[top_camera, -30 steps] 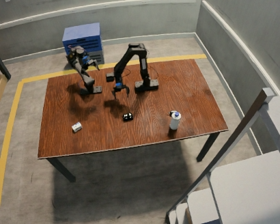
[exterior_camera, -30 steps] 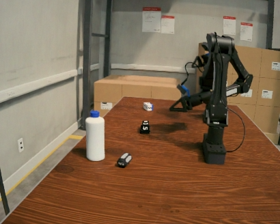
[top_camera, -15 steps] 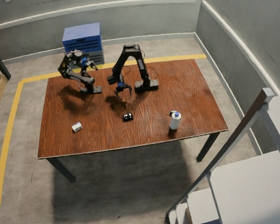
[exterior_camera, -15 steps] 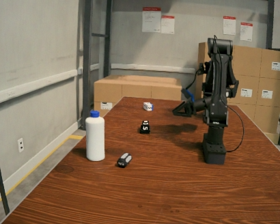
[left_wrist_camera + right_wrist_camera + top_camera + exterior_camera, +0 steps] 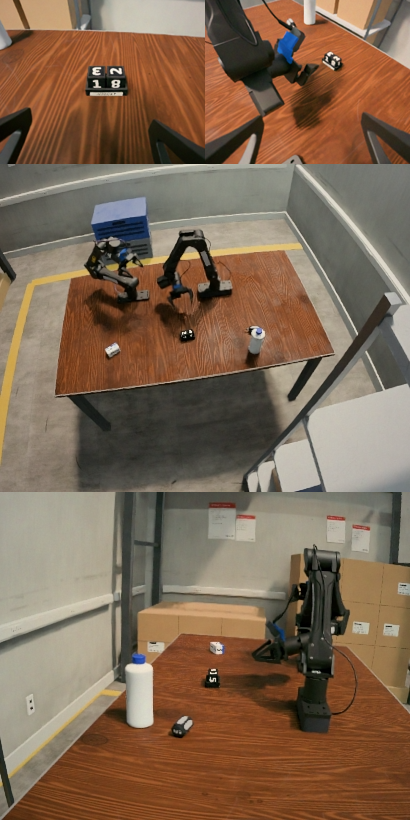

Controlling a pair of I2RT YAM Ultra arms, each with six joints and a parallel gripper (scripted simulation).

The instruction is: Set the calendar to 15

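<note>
The black calendar tray is 130 mm ahead of my left hand, 10 mm to the left of it and 90 mm below it. Also, from my left hand: white bottle (240 mm ahead, 360 mm to the left, 20 mm below).
</note>
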